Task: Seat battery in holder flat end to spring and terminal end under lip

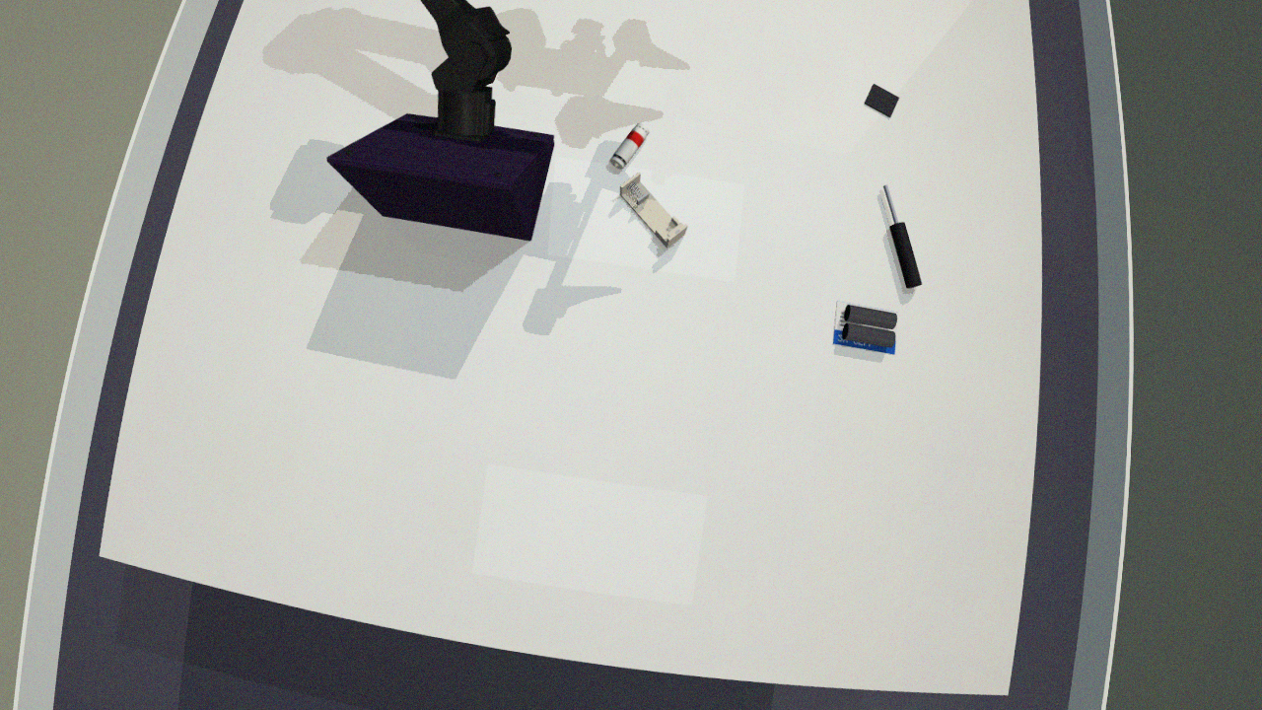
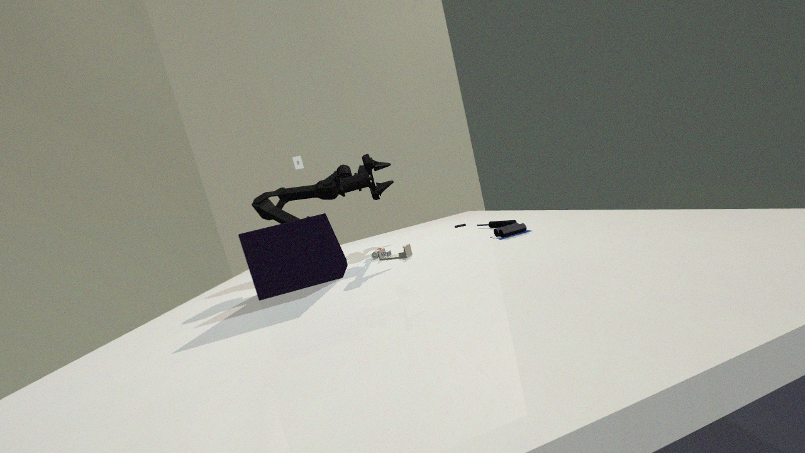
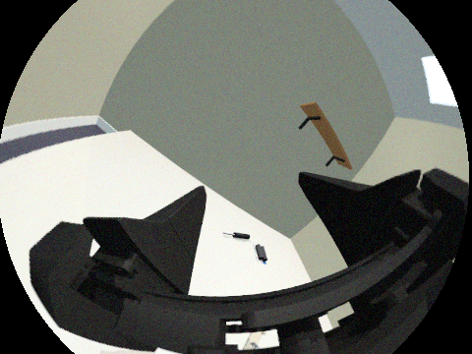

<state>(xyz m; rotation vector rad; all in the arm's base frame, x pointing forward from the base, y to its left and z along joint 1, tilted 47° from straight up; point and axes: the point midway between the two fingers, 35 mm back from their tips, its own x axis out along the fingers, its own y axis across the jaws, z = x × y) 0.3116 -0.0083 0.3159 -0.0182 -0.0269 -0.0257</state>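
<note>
Right now my gripper tip is 270 mm above the battery, 180 mm to the left of it and 130 mm past it. The rest, counted from my gripper tip: small black square (280 mm below, 220 mm ahead, 20 mm to the right); then black screwdriver (270 mm below, 260 mm ahead, 230 mm to the right).
</note>
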